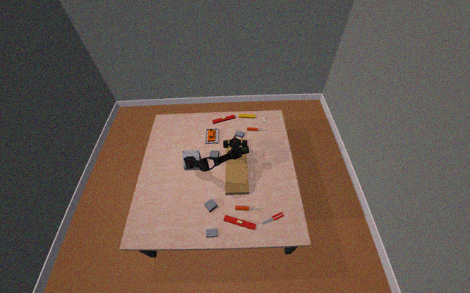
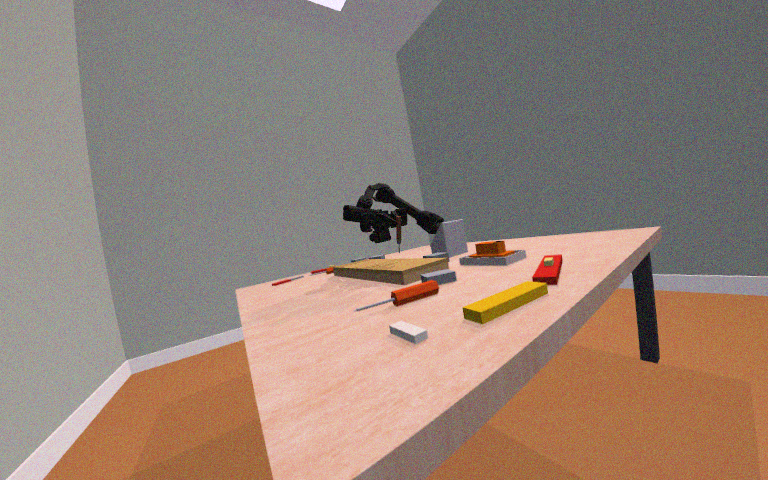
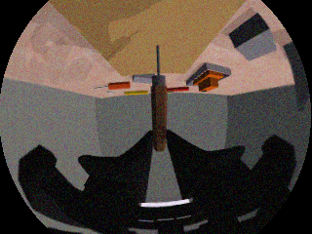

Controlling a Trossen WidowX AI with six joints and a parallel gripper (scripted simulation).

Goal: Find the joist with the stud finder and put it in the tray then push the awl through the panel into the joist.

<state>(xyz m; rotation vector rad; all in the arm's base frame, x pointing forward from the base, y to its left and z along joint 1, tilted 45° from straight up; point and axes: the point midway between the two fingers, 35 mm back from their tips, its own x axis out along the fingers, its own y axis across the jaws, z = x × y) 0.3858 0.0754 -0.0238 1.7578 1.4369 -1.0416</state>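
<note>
The awl is 2 cm to the right of my gripper tip and 5 cm below it. Round my gripper tip: grey tray 19 cm behind, 20 cm to the left, 16 cm below; square indicator 19 cm behind, 22 cm to the left, 11 cm below; stud finder 19 cm behind, 21 cm to the left, 12 cm below.
</note>
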